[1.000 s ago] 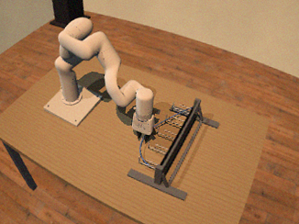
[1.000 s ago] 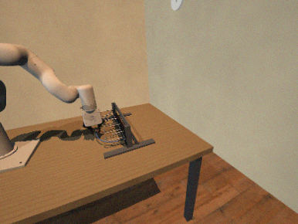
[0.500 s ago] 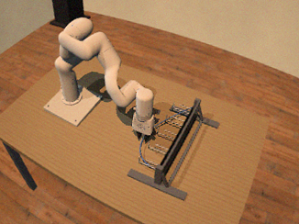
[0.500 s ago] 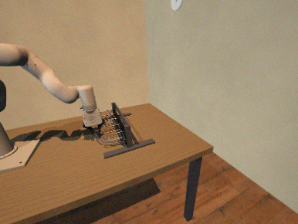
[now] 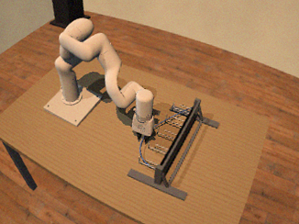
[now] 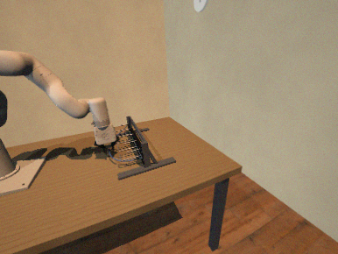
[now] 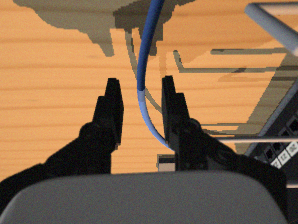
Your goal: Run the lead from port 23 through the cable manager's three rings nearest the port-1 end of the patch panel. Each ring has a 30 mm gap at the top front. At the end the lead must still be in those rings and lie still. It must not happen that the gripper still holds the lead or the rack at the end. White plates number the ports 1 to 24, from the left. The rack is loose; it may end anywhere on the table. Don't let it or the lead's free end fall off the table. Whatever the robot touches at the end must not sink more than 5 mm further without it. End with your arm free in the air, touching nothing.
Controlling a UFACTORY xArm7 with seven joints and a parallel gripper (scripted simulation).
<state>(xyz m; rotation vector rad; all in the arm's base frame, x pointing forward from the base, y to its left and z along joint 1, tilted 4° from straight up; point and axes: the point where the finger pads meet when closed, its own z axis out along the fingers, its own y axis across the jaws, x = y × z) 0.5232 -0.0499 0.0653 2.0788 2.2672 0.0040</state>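
My gripper is now 160 mm short of the dark rack, 70 mm to the right of it and 10 mm below it.
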